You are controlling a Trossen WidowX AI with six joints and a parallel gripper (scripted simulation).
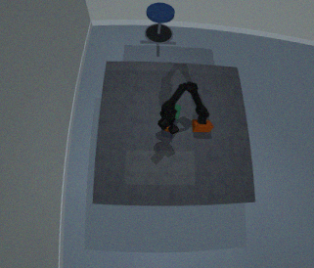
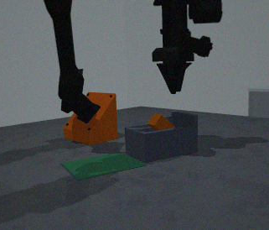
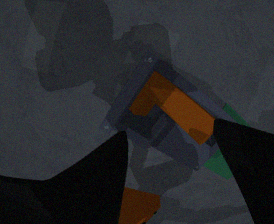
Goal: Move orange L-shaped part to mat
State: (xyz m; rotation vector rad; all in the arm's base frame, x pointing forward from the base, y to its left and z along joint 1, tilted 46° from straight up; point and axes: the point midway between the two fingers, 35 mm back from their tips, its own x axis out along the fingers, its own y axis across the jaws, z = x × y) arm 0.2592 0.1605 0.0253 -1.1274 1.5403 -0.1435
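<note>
Now: the orange l-shaped part 1 cm behind my gripper tip, 1 cm to the right of it and 10 cm below it. From my gripper tip the other things lie so: green mat 3 cm behind, 19 cm to the right, 16 cm below.
</note>
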